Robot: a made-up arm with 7 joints.
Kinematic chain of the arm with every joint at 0, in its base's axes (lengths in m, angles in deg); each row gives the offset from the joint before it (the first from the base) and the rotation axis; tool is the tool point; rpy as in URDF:
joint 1: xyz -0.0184 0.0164 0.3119 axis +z
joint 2: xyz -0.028 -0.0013 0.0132 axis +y
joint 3: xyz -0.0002 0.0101 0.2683 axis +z
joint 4: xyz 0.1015 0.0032 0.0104 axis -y
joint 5: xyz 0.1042 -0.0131 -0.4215 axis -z
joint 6: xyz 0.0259 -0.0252 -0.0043 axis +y
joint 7: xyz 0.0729 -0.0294 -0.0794 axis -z
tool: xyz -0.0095 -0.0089 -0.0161 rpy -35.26 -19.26 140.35
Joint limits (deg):
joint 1: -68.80..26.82
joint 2: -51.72..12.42
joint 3: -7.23..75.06
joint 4: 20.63..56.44
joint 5: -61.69..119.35
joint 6: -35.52..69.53
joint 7: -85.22..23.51
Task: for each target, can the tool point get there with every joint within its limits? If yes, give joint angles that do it. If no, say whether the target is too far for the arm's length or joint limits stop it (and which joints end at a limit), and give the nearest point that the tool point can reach.
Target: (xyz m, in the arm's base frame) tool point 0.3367 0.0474 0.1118
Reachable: yes | joints -12.86 6.65 17.25 29.18 86.99 42.53 15.24
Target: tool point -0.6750 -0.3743 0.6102
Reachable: no: joint limits stop it (at a limit: joint 1, joint 2, joint 3, joint 6, joint 7) | nearest point -0.1345 -0.2958 0.6867 | short by 0.552 m
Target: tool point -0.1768 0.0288 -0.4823
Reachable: no: joint limits stop it (at a limit: joint 1, joint 2, joint 3, joint 4, joint 5, joint 7) | nearest point -0.0157 -0.2047 0.0459 | short by 0.600 m
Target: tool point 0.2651 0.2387 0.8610
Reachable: yes | joints 10.04 -42.12 19.43 51.97 -10.34 -21.30 -30.13
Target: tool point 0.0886 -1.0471 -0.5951
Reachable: no: too far | nearest point 0.0647 -0.4657 0.1233 | short by 0.925 m
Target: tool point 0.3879 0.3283 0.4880
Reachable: yes | joints 7.79 -22.16 36.39 49.66 77.86 14.89 -70.42
